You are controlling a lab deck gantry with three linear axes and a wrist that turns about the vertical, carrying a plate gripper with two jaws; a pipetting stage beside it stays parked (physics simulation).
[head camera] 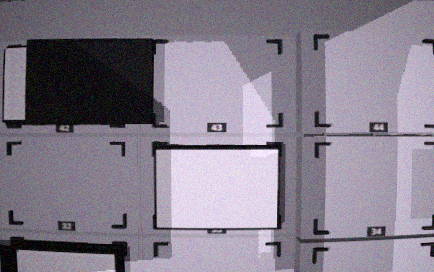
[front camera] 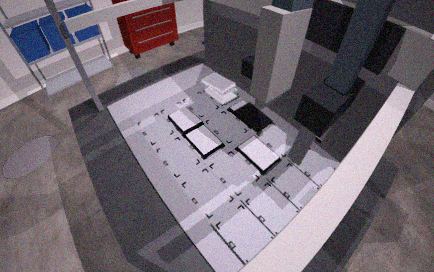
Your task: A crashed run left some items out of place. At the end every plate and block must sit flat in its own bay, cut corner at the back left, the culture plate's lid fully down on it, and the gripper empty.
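Frame: origin at the robot's base, x right, y ahead, z up, level; centimetres.
Where they show: gripper, fingertip midpoint: (front camera: 305,148); robot's base, link origin: (front camera: 138,123).
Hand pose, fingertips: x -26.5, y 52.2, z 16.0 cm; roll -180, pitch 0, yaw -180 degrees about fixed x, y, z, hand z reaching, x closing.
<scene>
Each offset is from my fingertips to the top centre of the thing. "spot": to the spot under its first point.
A white stack {dx -10.1, dy -47.5, dz -10.3 cm} (front camera: 219,89) stands at the deck's back left, its upper piece skewed over the lower. A black slab {dx -9.9, dy -25.8, dz -13.8 cm} (front camera: 253,117) (head camera: 92,82) covers most of a white-topped plate {dx -9.9, dy -29.4, dz -14.5 cm} (head camera: 15,84) at bay 42, shifted right and leaving its left strip bare. A white-topped plate {dx +0.8, dy -13.0, dz -14.5 cm} (front camera: 258,153) (head camera: 220,187) lies in bay 33. Two more white-topped plates, one nearer {dx +11.5, dy -29.4, dz -14.5 cm} (front camera: 204,140) and one farther left (front camera: 185,120), lie end to end, touching. The nearer one also shows partly in the head view (head camera: 65,261). My gripper (front camera: 307,147) is raised at the right, apparently open and empty; its jaws are partly hidden. Cut corners are unclear.
A pale rail (front camera: 350,175) crosses the right foreground. A pale column (front camera: 280,55) stands behind the deck. Thin dividers {spot: dx +6.3, dy +2.2, dz -15.2 cm} (head camera: 360,237) run beside bays 34 and 44. A red cabinet (front camera: 150,27) and a rack with blue bins (front camera: 30,41) stand beyond the deck.
</scene>
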